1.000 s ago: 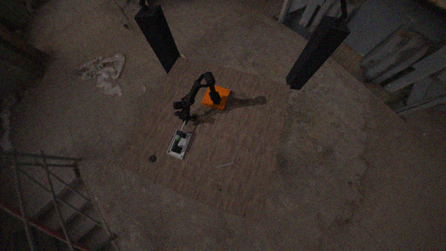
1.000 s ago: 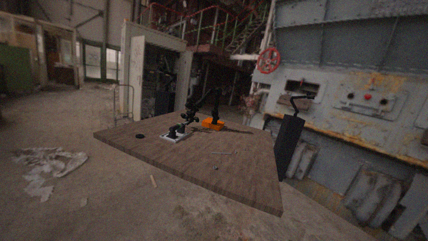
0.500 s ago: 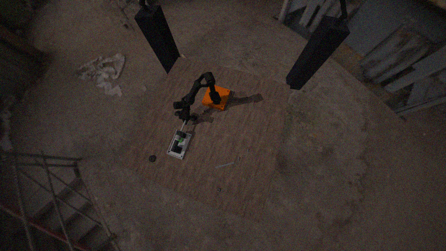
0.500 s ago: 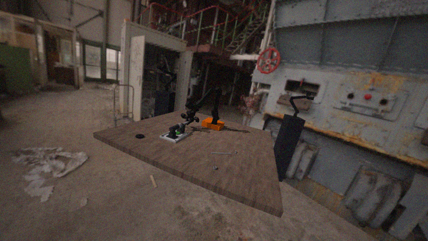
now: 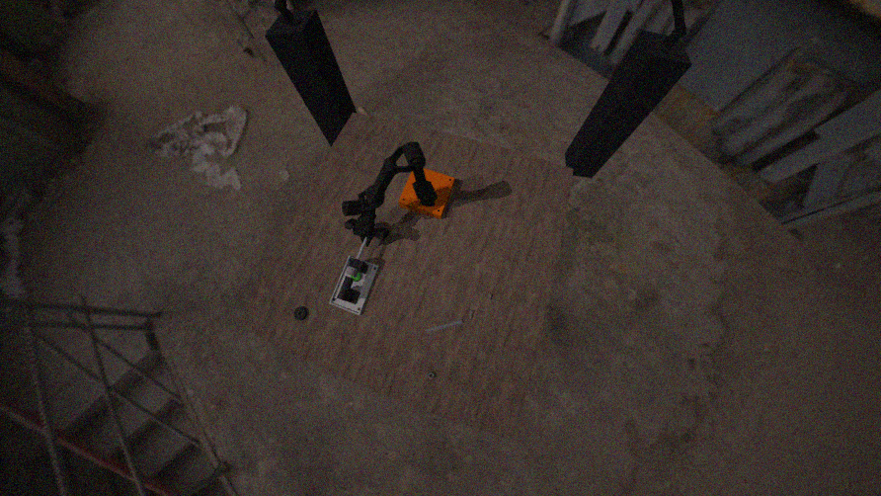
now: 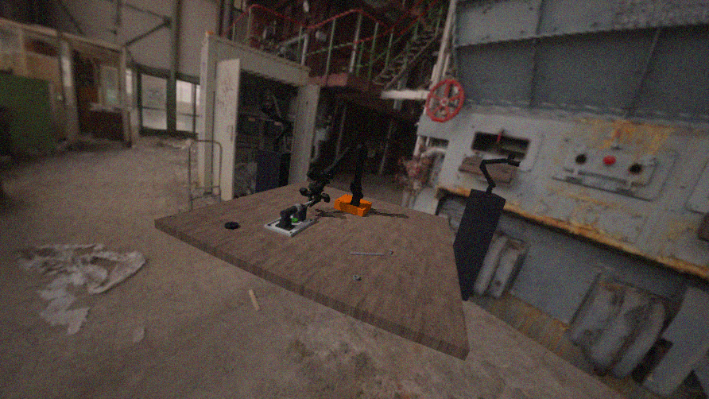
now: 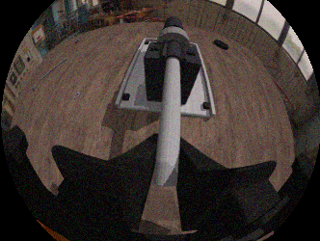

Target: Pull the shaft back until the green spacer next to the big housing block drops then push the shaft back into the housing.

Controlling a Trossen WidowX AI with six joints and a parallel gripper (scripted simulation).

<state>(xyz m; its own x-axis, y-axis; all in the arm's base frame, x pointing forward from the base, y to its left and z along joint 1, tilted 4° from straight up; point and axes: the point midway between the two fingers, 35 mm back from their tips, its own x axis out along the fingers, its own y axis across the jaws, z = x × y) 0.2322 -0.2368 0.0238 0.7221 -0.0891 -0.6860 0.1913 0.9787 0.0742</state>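
My gripper tip is now 5 cm short of the shaft, 2 cm below it and 1 cm to the left of it. The rest, counted from my gripper tip: spacer 13 cm ahead, 4 cm below, 3 cm to the right; then nut 49 cm ahead, 35 cm to the left, 5 cm below; then black disc 33 cm ahead, 26 cm to the right, 5 cm below.
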